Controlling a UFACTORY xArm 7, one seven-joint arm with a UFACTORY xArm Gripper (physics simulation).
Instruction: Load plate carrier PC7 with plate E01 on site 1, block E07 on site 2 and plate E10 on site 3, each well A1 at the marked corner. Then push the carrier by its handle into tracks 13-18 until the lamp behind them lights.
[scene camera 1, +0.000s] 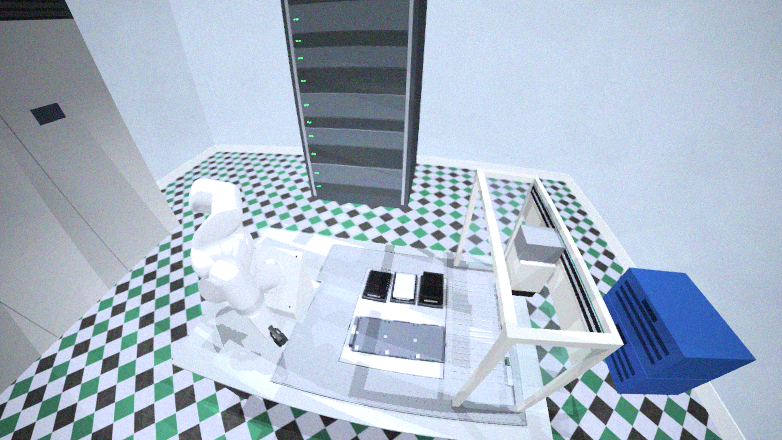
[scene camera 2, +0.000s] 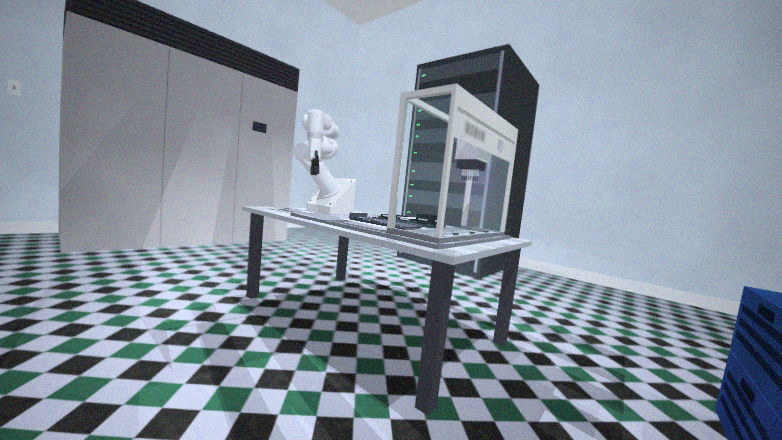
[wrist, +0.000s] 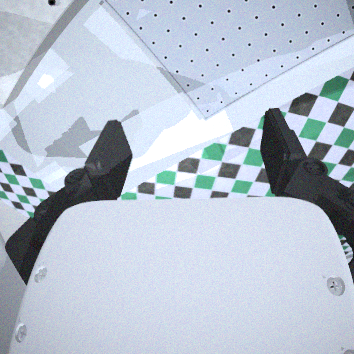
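Where they show: gripper, fingertip midpoint: (scene camera 1: 274, 332) (scene camera 2: 314, 174) (wrist: 192, 131); arm's base, origin of the base link: (scene camera 1: 271, 275) (scene camera 2: 331, 190).
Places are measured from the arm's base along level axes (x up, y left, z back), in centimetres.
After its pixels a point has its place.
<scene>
My gripper (scene camera 1: 277, 335) @(x 7.0, y -24.7, z -14.3 cm) (scene camera 2: 314, 164) @(x 7.0, y -24.7, z -14.3 cm) (wrist: 192, 131) @(x 7.0, y -24.7, z -14.3 cm) is open and empty. It hangs above the table near the robot's base, left of the pegboard, with its fingers wide apart in the wrist view. In scene camera 1 a black plate (scene camera 1: 377, 285) @(x -9.6, y 8.1, z -39.0 cm), a white plate (scene camera 1: 404, 286) @(x -9.2, y 8.4, z -49.7 cm) and another black plate (scene camera 1: 432, 288) @(x -6.8, y 6.6, z -60.5 cm) stand in a row; their labels are too small to read. The long blue-grey carrier (scene camera 1: 401, 340) @(x -10.8, y -13.7, z -50.1 cm) lies flat in front of them, with small white marks and no plates on it. The grooved tracks (scene camera 1: 471, 328) @(x -11.8, y -6.9, z -75.4 cm) lie to its right. Handle, track numbers and lamp state cannot be made out.
A cream frame (scene camera 1: 499, 279) @(x 36.0, y -22.2, z -67.4 cm) (scene camera 2: 448, 164) @(x 12.3, y -35.2, z -87.6 cm) stands over the right end of the table and holds a grey pipetting head (scene camera 1: 538, 244) @(x 34.0, y -9.4, z -80.9 cm). The perforated deck (scene camera 1: 322, 328) @(x -11.8, y -12.1, z -21.5 cm) (wrist: 240, 40) @(x -11.8, y -26.8, z -20.6 cm) lies on the white table (scene camera 1: 229, 372) @(x -13.1, y -33.4, z 6.4 cm) (scene camera 2: 371, 236) @(x -13.1, y -41.3, z -65.6 cm). A blue cabinet (scene camera 1: 694, 322) stands beyond the frame.
</scene>
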